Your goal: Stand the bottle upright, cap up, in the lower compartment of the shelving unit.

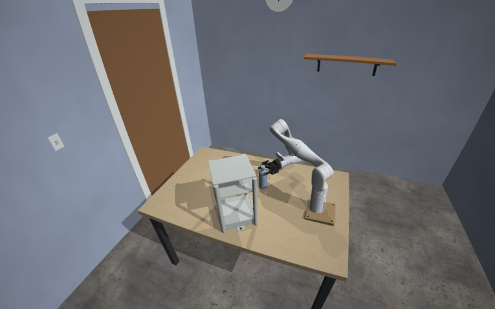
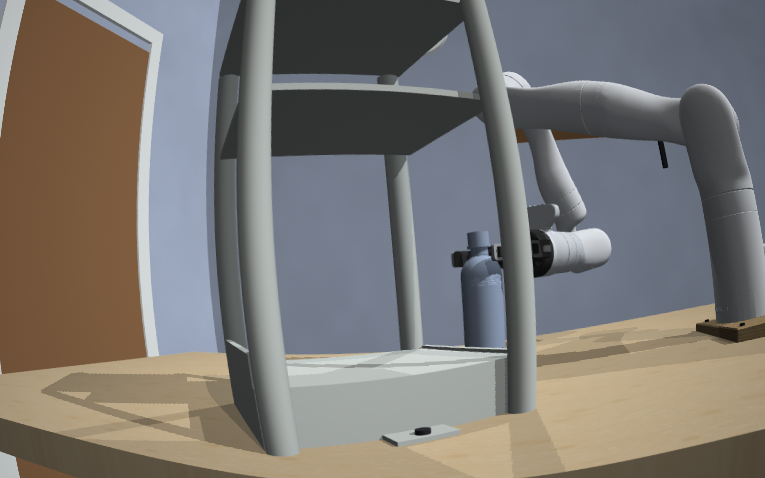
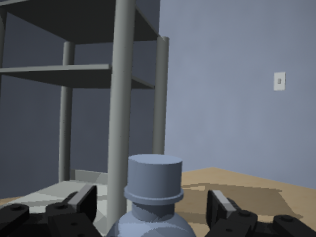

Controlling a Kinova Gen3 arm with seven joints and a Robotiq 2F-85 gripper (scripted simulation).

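Now: the blue-grey bottle 3 cm below my hand. Also, from my hand: grey shelving unit: 29 cm to the left, 11 cm ahead, 3 cm above.
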